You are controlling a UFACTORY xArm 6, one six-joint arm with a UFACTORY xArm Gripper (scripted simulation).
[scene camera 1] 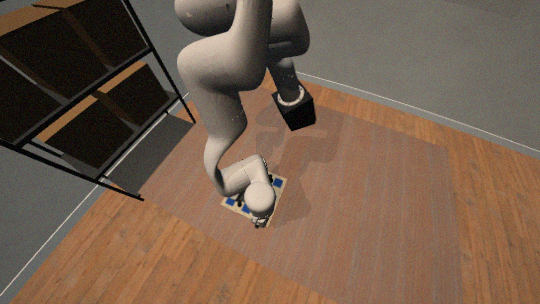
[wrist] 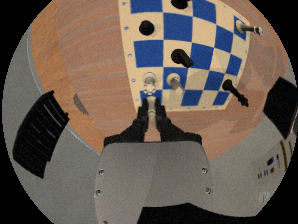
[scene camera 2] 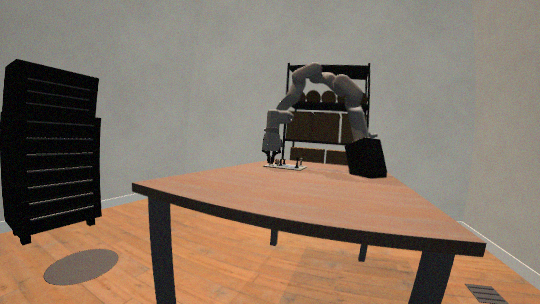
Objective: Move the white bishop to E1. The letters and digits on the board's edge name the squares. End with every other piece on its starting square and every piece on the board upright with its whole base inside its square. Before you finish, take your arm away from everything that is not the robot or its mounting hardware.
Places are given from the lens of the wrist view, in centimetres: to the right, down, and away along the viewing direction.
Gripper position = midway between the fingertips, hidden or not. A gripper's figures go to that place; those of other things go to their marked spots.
my gripper (wrist: 151,104): 0, -1, 14
blue-and-cream chessboard (wrist: 219,52): 10, -9, 9
